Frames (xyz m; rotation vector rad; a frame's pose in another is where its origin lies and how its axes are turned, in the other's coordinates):
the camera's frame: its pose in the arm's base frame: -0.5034 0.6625 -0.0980 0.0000 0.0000 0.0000
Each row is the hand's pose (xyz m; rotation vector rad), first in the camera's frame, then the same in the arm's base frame.
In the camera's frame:
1: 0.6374 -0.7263 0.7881 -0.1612 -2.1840 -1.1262
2: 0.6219 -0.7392 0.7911 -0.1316 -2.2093 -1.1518
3: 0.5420 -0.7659 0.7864 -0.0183 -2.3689 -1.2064
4: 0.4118 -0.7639 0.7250 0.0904 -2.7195 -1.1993
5: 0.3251 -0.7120 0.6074 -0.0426 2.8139 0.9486
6: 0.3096 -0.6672 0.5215 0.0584 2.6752 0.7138
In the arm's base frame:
1: 0.1340 -0.0638 0.6901 -0.1612 -2.1840 -1.1262
2: 0.1185 -0.0767 0.6931 -0.1316 -2.2093 -1.1518
3: 0.0386 -0.1034 0.6884 -0.0183 -2.3689 -1.2064
4: -0.0916 -0.1014 0.6270 0.0904 -2.7195 -1.1993
5: -0.1783 -0.0495 0.5094 -0.0426 2.8139 0.9486
6: -0.1938 -0.0047 0.4235 0.0584 2.6752 0.7138

